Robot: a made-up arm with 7 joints.
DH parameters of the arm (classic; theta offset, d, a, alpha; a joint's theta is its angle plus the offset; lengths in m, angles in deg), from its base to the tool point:
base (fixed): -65.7 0 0.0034 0
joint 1: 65.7 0.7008 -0.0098 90
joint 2: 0 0.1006 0.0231 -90
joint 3: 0 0.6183 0.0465 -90
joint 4: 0 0.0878 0.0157 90
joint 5: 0 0.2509 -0.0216 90
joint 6: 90 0.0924 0.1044 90
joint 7: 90 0.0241 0.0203 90
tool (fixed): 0 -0.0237 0 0
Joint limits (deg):
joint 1: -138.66..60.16
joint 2: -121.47..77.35
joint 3: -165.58..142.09
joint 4: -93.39..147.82
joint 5: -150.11..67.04
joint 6: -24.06..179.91
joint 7: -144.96..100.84
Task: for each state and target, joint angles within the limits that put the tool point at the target. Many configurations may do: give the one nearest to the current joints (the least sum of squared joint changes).
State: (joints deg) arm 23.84 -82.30 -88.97 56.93 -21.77 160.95 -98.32
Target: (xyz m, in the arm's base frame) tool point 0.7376 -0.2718 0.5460
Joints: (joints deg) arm -3.71 -98.18 -87.30 62.98 -22.32 160.95 -98.32
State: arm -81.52 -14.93 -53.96 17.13 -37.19 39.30 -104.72
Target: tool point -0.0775 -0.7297 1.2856
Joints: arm -100.11 -50.38 -58.84 -4.99 -38.48 59.18 -103.07
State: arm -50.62 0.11 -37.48 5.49 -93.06 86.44 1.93
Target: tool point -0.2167 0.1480 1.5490
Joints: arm -18.12 21.11 -37.92 -0.44 -80.89 99.31 4.65
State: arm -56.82 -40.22 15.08 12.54 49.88 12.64 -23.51
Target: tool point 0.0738 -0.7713 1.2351
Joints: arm -80.12 -38.15 10.05 22.20 48.66 13.56 -21.24
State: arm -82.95 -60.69 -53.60 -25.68 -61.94 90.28 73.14
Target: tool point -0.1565 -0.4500 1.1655
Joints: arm -126.37 -51.70 -41.30 -60.26 -48.28 101.43 70.05
